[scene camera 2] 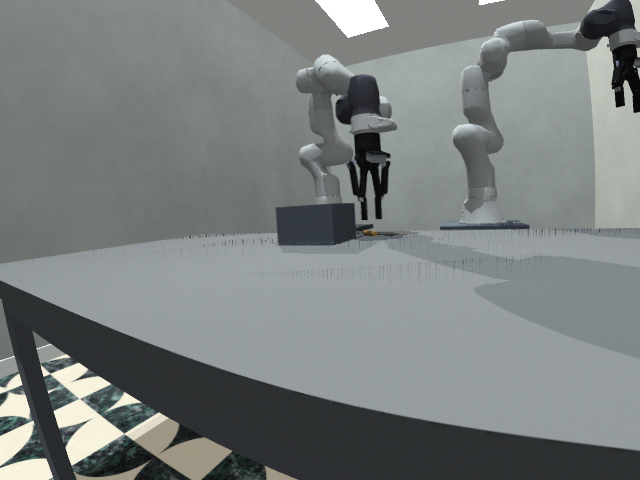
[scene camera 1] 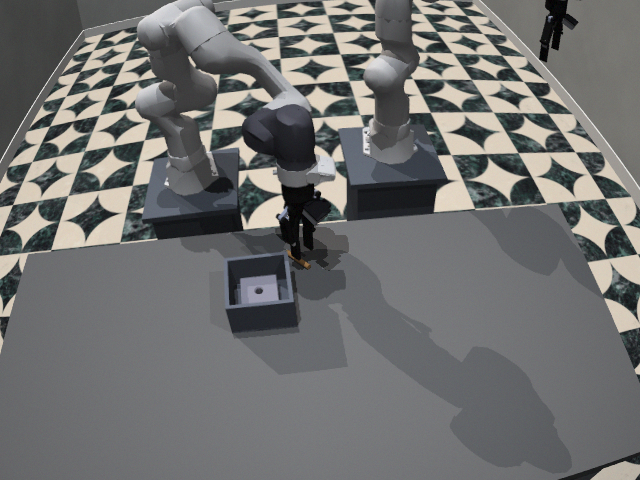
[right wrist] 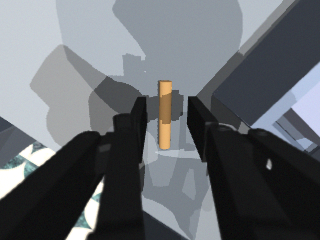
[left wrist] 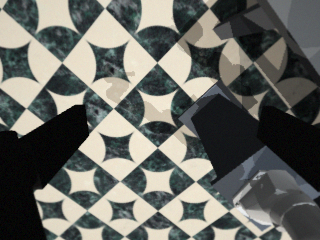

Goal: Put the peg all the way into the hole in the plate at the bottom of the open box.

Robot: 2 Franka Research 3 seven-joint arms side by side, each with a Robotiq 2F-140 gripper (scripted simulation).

The pictures show: the left gripper, the right gripper, a dark blue-grey box, an orange peg and a pale plate.
The right gripper is seen too in scene camera 1 and in the right wrist view.
